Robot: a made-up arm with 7 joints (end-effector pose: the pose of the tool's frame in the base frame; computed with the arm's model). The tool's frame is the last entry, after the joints.
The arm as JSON. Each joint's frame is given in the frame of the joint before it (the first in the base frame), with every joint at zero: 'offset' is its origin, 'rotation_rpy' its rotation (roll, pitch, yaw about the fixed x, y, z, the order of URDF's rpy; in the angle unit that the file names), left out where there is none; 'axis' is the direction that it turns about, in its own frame. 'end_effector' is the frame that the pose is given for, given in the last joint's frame.
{
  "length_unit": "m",
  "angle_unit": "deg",
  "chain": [
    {
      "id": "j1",
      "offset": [
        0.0,
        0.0,
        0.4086
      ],
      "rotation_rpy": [
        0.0,
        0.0,
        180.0
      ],
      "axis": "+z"
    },
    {
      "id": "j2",
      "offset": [
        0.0,
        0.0,
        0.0
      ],
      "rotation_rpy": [
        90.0,
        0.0,
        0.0
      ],
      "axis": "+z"
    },
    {
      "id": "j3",
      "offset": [
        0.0,
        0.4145,
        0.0
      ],
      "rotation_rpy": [
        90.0,
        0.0,
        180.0
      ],
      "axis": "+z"
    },
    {
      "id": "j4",
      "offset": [
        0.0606,
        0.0,
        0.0
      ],
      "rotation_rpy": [
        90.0,
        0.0,
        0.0
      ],
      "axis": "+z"
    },
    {
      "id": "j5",
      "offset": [
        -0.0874,
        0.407,
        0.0
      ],
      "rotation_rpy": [
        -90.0,
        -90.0,
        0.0
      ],
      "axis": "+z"
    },
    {
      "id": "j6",
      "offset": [
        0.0,
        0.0,
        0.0
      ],
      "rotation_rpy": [
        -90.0,
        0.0,
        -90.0
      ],
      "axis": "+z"
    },
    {
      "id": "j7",
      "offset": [
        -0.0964,
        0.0,
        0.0
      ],
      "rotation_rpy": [
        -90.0,
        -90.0,
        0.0
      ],
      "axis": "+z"
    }
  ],
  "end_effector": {
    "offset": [
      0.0,
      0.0,
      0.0
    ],
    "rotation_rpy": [
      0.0,
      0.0,
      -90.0
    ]
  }
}
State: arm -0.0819 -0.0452 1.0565 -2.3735 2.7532 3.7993 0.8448
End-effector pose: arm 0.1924 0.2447 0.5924 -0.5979 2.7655 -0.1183
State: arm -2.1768 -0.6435 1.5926 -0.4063 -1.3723 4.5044 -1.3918
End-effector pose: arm 0.3441 0.3213 0.9858 -1.6296 1.0574 0.1261
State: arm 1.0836 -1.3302 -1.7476 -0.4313 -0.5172 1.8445 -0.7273
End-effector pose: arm -0.2682 -0.8677 0.6099 2.4705 -1.2807 1.3245
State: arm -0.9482 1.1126 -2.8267 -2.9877 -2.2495 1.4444 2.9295
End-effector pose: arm -0.1439 0.0929 0.5788 -0.6485 0.0287 -1.2034
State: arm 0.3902 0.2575 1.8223 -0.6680 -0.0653 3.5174 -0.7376
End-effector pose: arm 0.0978 0.1978 1.2086 -0.2682 -0.2388 -1.6722
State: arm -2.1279 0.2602 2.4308 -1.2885 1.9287 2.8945 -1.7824
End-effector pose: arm 0.3791 -0.0831 1.0506 -1.2390 -0.1744 -2.2028
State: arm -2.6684 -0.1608 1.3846 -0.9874 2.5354 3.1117 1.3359
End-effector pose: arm 0.1537 -0.3494 1.0678 0.7122 0.6439 -0.5794
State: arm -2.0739 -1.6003 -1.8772 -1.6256 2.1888 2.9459 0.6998
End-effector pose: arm -0.1857 0.5783 0.1757 1.2036 -1.6773 -1.6451
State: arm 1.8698 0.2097 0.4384 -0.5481 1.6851 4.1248 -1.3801
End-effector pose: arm -0.1133 0.2981 1.0931 -1.3306 -0.1310 -0.7862
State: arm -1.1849 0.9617 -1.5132 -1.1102 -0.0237 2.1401 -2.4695
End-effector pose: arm -0.1640 -0.7524 0.8197 -2.3234 -0.4005 1.6515
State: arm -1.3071 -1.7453 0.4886 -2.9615 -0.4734 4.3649 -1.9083
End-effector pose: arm 0.0771 0.1830 0.5819 -0.3011 0.8776 -0.3142
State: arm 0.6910 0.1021 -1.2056 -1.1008 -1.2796 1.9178 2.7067
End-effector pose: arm 0.4725 -0.1528 1.1113 -0.1213 -2.2137 2.1813
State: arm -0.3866 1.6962 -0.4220 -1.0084 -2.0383 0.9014 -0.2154
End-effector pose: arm 0.5843 -0.4708 -0.0350 0.3307 0.2258 -1.4688
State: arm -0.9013 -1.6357 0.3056 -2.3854 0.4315 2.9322 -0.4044
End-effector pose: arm -0.0731 0.2642 0.8623 1.1972 -0.1214 1.9147
